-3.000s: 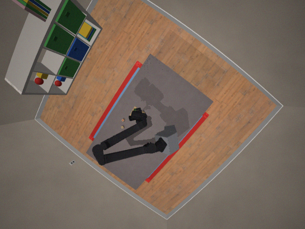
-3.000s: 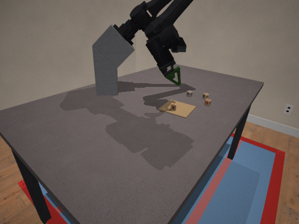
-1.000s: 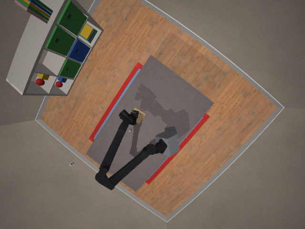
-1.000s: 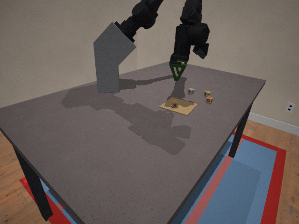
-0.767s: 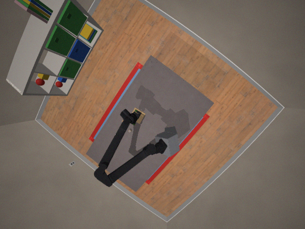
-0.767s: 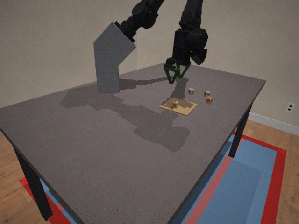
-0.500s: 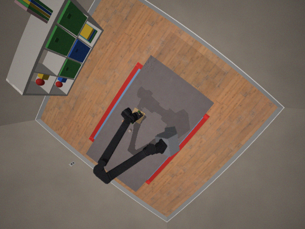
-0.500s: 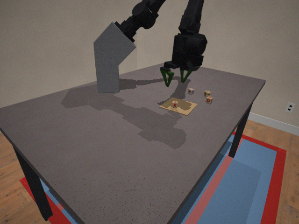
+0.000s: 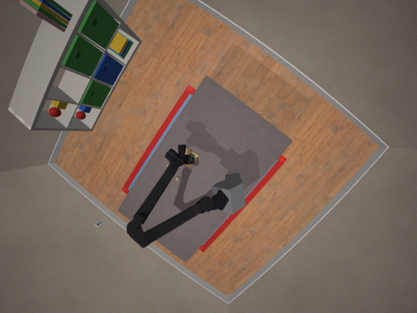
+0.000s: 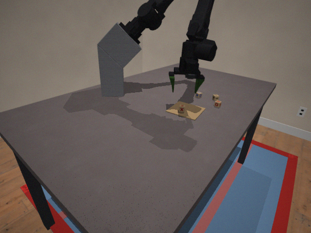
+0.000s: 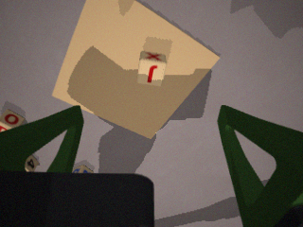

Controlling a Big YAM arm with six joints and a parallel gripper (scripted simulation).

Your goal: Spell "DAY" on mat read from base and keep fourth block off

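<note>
Now: hand 8 cm above the wooden block. The rest, counted from my hand: tan mat: 10 cm below, 3 cm to the left, 1 cm ahead.
</note>
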